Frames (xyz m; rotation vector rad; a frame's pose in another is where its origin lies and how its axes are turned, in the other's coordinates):
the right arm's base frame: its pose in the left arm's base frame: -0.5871 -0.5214 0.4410 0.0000 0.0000 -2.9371
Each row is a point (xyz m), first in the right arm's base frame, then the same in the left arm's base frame.
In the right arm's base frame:
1: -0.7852 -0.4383 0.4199
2: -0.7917 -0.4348 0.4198
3: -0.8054 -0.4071 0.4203
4: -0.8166 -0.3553 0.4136
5: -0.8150 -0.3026 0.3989
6: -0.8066 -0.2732 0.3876
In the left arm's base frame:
1: 0.0927 0.0672 0.8609
2: 0.0998 0.0651 0.8608
3: 0.1188 0.0408 0.8613
4: 0.1403 -0.0077 0.8546
5: 0.1495 -0.0596 0.8399
6: 0.1472 -0.0901 0.8286

